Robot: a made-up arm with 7 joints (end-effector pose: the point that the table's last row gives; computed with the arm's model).
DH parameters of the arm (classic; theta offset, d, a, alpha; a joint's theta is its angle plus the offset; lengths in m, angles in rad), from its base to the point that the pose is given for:
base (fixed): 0 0 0 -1.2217
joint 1: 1.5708 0 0 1.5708
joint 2: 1.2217 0 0 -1.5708
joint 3: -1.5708 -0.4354 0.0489 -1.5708
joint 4: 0 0 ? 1.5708
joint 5: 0 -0.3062 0 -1.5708
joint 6: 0 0 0 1.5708
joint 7: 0 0 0 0
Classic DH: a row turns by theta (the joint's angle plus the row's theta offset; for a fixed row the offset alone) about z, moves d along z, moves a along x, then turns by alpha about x.
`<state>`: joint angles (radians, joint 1 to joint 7).
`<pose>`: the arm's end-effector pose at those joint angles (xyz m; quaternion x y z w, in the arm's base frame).
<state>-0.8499 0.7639 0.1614 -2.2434 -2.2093 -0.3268 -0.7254</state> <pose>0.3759 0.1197 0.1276 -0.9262 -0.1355 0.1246 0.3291</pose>
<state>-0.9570 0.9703 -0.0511 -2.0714 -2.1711 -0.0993 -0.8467</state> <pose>0.4144 0.1222 0.1697 -0.9026 -0.2066 0.0766 0.3699</pose>
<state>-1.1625 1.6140 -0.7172 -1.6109 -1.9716 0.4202 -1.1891</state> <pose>0.4388 0.3109 0.2226 -0.7254 -0.5311 0.0922 0.4280</pose>
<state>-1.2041 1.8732 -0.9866 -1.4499 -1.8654 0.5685 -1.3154</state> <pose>0.3621 0.4423 0.2321 -0.5921 -0.6785 0.1359 0.4130</pose>
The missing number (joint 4, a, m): -0.0371
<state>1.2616 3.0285 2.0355 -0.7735 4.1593 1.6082 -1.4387</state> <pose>0.6376 -0.0003 0.3350 0.7791 0.4786 0.4046 0.0137</pose>
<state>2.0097 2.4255 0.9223 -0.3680 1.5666 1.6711 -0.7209</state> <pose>0.3686 0.6462 -0.0373 0.2649 0.5108 0.0668 0.8151</pose>
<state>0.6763 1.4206 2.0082 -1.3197 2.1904 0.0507 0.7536</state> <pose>-0.1078 0.5567 0.3020 0.4966 0.8495 -0.1766 0.0232</pose>
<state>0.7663 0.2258 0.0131 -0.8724 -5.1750 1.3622 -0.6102</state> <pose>-0.2680 0.1501 -0.6400 -0.3963 0.3159 0.2463 0.8262</pose>
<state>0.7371 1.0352 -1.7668 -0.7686 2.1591 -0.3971 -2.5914</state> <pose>-0.4864 0.3979 -0.3529 -0.1212 0.3074 -0.8167 0.4731</pose>
